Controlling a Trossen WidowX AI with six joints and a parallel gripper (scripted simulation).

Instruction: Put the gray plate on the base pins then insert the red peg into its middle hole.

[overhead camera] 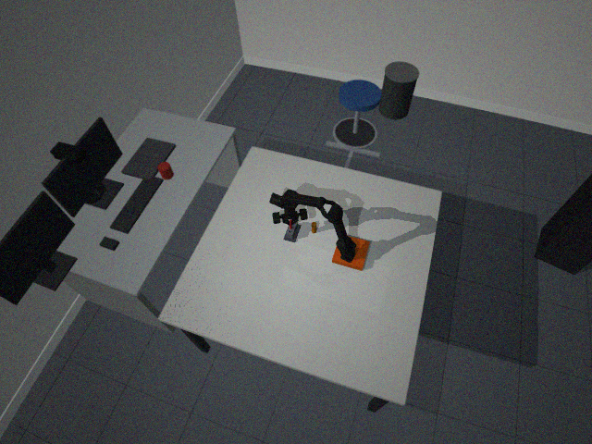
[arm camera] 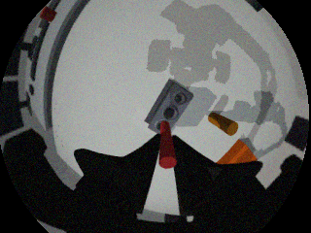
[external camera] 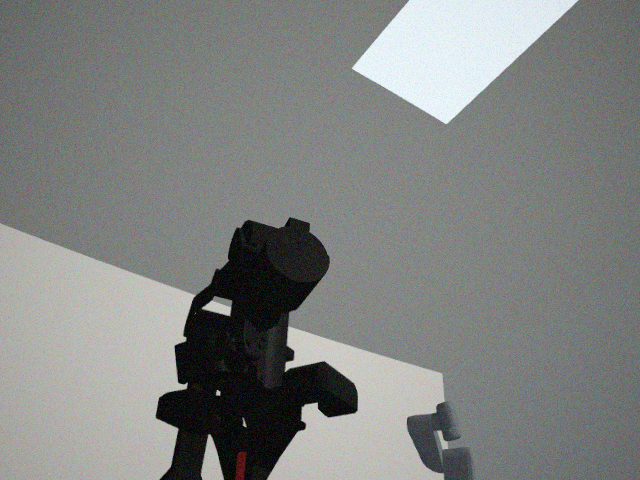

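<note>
My gripper tip is 7 cm above the gray plate and 2 cm to the left of it. From my gripper tip the other things lie so: base 11 cm below, 2 cm to the right; then red peg right at my gripper tip.
</note>
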